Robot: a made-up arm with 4 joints. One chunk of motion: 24 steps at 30 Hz.
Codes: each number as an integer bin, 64 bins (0 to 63) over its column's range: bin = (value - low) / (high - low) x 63, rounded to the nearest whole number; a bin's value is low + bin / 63 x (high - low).
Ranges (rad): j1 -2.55..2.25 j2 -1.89..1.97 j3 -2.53..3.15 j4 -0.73..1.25
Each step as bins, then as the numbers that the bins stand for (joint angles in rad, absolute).
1 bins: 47 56 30 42
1 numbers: 1.0310 1.5411 0.1748 0.5900
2 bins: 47 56 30 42
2 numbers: 1.0310 1.5411 0.1748 0.5900
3 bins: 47 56 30 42
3 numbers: 1.0310 1.5411 0.1748 0.5900
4 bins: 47 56 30 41
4 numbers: 1.0310 1.5411 0.1748 0.5586
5 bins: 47 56 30 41
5 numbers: 1.0310 1.5411 0.1748 0.5586
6 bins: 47 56 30 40
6 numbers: 1.0310 1.5411 0.1748 0.5271
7 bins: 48 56 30 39
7 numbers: 1.1071 1.5411 0.1748 0.4957
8 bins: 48 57 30 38
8 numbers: 1.1071 1.6024 0.1748 0.4643
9 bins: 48 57 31 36
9 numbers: 1.1071 1.6024 0.2649 0.4014
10 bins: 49 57 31 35
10 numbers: 1.1833 1.6024 0.2649 0.3700
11 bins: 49 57 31 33
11 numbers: 1.1833 1.6024 0.2649 0.3071
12 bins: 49 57 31 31
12 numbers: 1.1833 1.6024 0.2649 0.2443
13 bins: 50 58 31 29
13 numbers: 1.2595 1.6637 0.2649 0.1814
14 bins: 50 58 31 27
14 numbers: 1.2595 1.6637 0.2649 0.1186
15 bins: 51 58 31 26
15 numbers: 1.3357 1.6637 0.2649 0.0871
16 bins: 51 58 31 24
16 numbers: 1.3357 1.6637 0.2649 0.0243
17 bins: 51 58 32 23
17 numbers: 1.3357 1.6637 0.3551 -0.0071
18 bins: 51 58 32 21
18 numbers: 1.3357 1.6637 0.3551 -0.0700
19 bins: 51 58 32 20
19 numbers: 1.3357 1.6637 0.3551 -0.1014
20 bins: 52 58 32 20
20 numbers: 1.4119 1.6637 0.3551 -0.1014
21 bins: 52 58 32 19
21 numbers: 1.4119 1.6637 0.3551 -0.1329
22 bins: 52 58 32 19
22 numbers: 1.4119 1.6637 0.3551 -0.1329
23 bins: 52 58 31 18
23 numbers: 1.4119 1.6637 0.2649 -0.1643
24 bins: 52 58 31 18
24 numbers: 1.4119 1.6637 0.2649 -0.1643
